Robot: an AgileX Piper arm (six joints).
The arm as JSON. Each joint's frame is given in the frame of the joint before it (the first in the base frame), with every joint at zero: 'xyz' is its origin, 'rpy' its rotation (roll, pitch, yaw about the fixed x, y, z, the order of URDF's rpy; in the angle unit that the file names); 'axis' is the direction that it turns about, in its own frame. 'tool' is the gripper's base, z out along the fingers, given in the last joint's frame.
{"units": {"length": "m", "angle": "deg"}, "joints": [
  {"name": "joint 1", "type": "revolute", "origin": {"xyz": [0.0, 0.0, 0.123], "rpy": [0.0, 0.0, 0.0]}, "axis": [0.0, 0.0, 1.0]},
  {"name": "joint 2", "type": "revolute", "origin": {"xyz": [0.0, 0.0, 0.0], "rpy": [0.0, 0.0, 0.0]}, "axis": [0.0, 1.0, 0.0]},
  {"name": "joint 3", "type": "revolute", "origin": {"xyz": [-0.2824, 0.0, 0.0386], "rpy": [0.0, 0.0, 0.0]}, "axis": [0.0, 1.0, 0.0]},
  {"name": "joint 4", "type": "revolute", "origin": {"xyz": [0.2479, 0.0, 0.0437], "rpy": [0.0, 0.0, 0.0]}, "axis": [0.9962, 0.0, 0.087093]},
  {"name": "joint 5", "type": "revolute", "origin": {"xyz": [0.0, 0.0, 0.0], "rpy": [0.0, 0.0, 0.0]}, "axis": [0.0, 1.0, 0.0]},
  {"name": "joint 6", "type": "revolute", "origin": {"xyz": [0.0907, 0.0, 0.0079], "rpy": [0.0, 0.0, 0.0]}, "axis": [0.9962, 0.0, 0.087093]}
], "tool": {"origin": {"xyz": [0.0, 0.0, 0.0], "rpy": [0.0, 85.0, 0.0]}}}
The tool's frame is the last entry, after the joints.
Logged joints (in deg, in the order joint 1, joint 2, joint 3, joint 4, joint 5, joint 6), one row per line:
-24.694 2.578 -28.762 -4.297 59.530 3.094
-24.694 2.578 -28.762 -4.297 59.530 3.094
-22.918 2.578 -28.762 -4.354 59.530 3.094
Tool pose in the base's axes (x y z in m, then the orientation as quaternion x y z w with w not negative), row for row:
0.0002 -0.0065 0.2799 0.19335 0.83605 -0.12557 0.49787
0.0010 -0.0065 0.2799 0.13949 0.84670 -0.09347 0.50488
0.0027 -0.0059 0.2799 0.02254 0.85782 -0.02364 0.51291
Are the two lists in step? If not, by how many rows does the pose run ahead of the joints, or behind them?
The pose runs 2 rows ahead of the joints: the pose in row i belongs to the joints in row i + 2.
